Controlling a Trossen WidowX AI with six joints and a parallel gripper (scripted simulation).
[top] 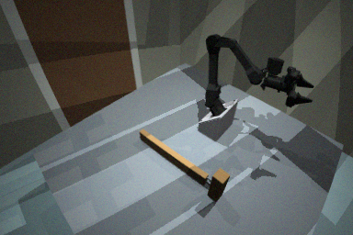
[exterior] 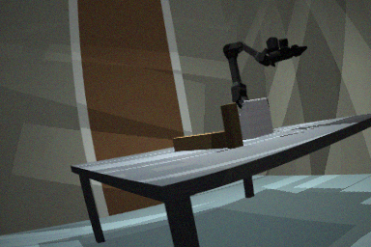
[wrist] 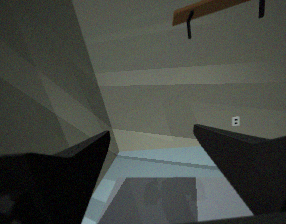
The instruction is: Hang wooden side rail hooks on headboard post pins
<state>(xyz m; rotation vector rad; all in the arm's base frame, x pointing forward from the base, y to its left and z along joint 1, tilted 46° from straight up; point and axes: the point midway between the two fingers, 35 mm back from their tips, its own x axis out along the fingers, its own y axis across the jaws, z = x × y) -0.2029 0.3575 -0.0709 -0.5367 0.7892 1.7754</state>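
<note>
Now: the headboard post 460 mm ahead of my gripper tip, 90 mm to the right of it and 310 mm below it.
</note>
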